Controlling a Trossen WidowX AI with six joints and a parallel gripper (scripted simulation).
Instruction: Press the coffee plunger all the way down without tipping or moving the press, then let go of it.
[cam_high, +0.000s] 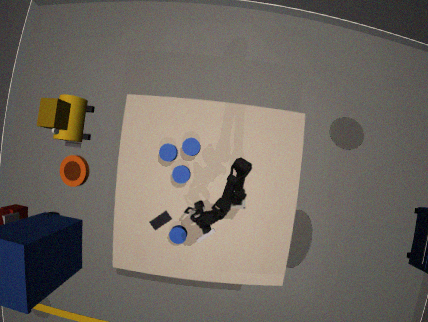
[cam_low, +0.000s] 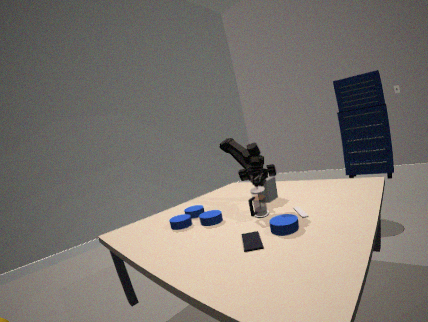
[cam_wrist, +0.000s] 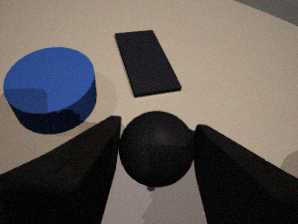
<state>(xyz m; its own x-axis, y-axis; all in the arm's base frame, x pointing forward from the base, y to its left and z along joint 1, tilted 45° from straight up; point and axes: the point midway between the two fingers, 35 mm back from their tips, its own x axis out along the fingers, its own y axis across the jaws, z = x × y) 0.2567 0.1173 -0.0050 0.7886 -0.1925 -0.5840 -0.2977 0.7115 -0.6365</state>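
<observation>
Right now the coffee press is 10 mm behind my gripper tip, 10 mm to the right of it and 90 mm below it. Round my gripper tip: flat black slab 240 mm ahead, 80 mm to the left, 170 mm below; small white bar 80 mm behind, 180 mm to the left, 180 mm below.
</observation>
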